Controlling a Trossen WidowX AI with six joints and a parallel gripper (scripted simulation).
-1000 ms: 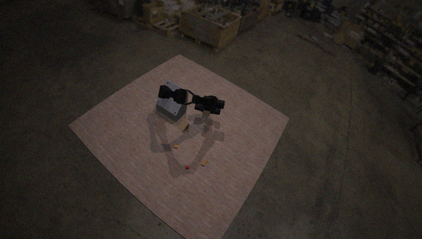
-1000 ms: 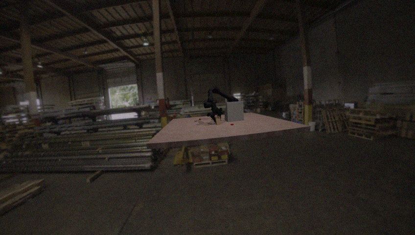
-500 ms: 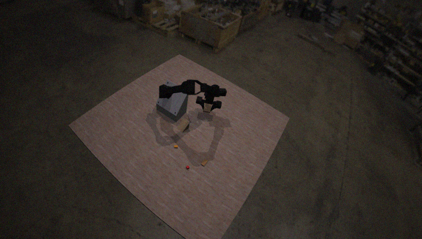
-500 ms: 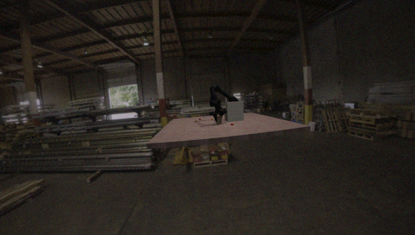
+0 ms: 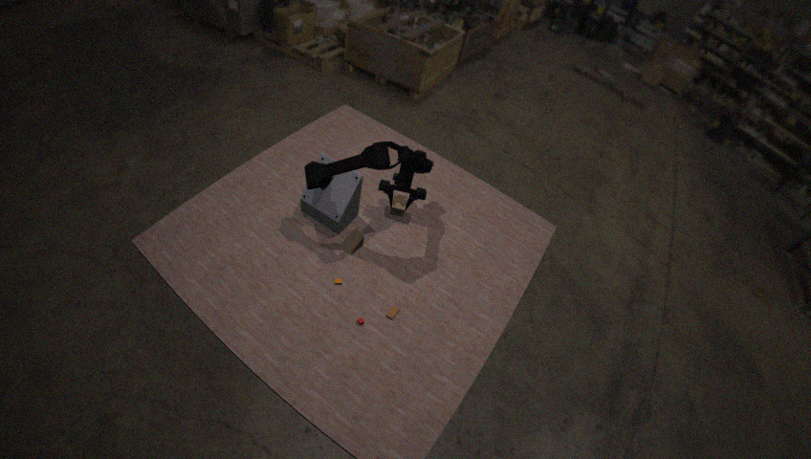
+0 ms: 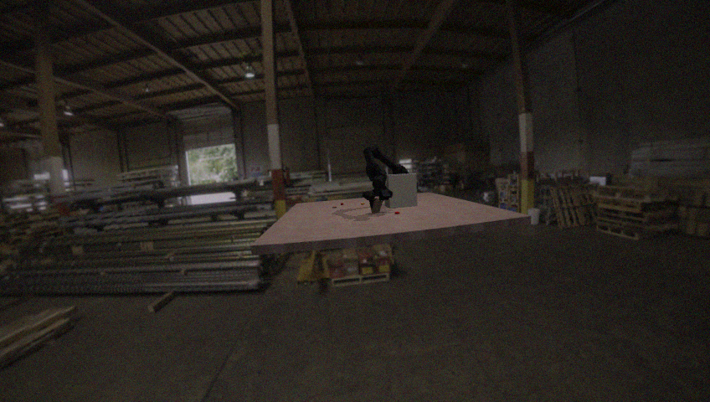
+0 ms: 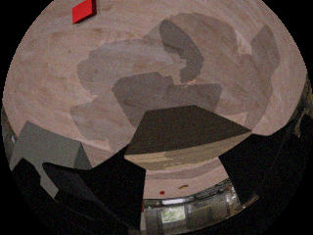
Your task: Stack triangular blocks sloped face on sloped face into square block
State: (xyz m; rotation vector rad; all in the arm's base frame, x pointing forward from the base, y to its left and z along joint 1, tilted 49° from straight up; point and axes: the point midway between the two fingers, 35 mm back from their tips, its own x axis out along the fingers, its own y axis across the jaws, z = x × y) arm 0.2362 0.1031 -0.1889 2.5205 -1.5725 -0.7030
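The tan wooden triangular block is 1 cm above my gripper tip. Round my gripper tip: orange piece: 7 cm ahead, 39 cm to the right, 3 cm below; red piece: 23 cm ahead, 45 cm to the right, 3 cm below.
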